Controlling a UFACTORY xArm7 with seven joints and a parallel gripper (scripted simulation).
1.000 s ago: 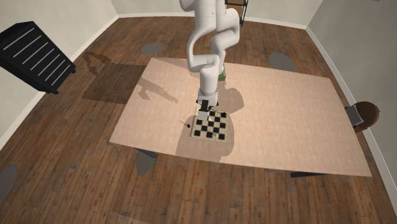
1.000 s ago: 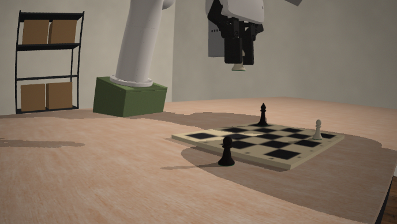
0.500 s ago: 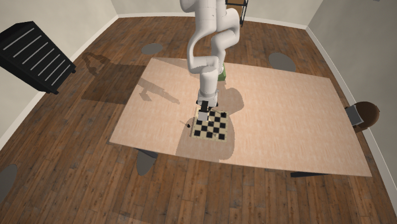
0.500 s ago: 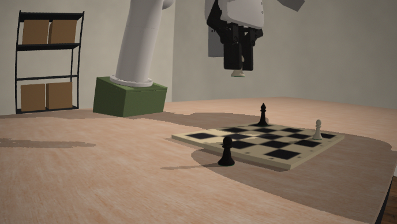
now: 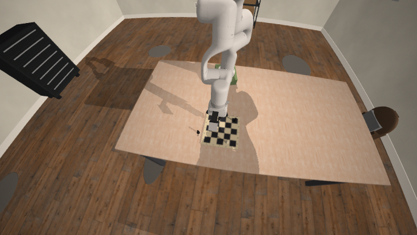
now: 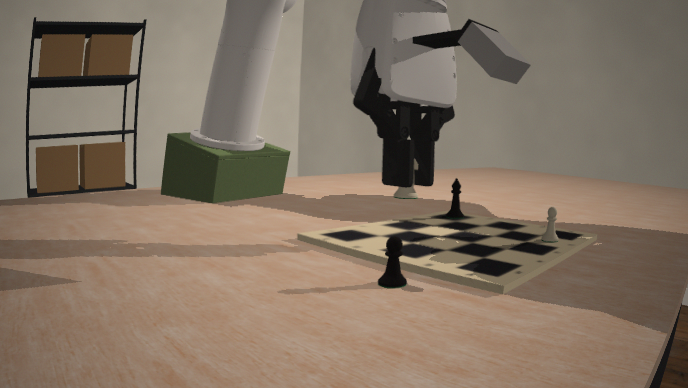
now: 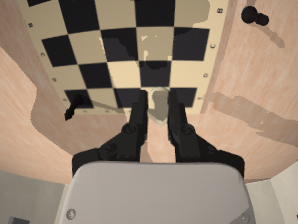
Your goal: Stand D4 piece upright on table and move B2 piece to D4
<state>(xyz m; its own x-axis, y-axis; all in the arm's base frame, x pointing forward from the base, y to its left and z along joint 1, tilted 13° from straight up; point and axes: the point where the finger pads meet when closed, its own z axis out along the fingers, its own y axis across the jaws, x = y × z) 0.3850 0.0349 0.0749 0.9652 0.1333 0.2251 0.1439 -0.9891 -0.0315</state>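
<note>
The chessboard is 40 mm ahead of my hand, 50 mm to the left of it and 70 mm below it. Round my hand: white knight 20 mm below; black pawn 90 mm ahead, 90 mm to the right, 60 mm below; black bishop 50 mm behind, 110 mm to the left, 40 mm below.
</note>
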